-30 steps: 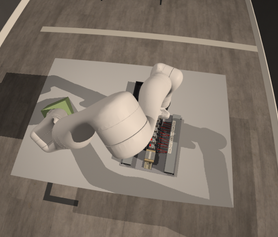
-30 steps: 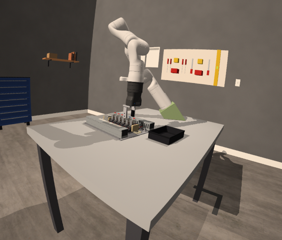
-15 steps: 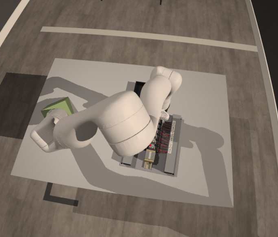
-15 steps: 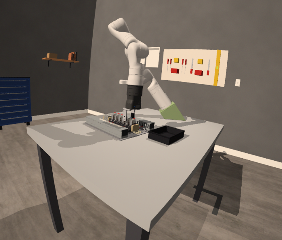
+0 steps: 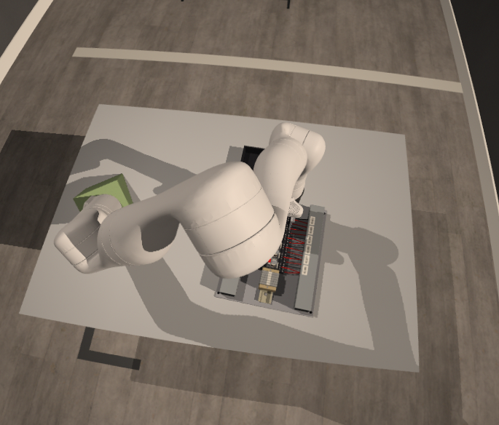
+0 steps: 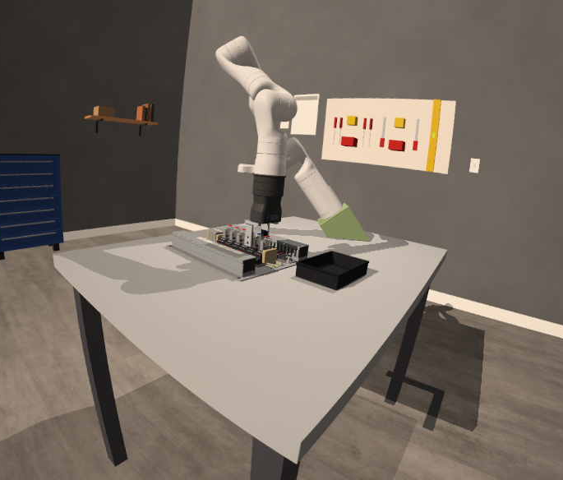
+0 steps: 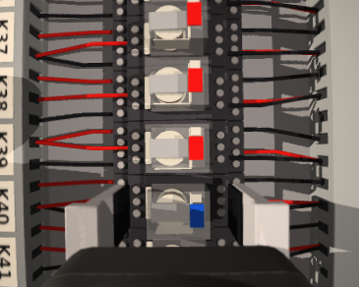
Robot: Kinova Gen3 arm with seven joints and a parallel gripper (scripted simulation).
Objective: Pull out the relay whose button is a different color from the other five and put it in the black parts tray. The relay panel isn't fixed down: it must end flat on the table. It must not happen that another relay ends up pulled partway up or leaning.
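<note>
Right now my hand is 1 cm above the relay. Also, from my hand: black parts tray 6 cm behind, 20 cm to the left, 4 cm below; relay panel 1 cm behind, 7 cm to the right, 4 cm below.
</note>
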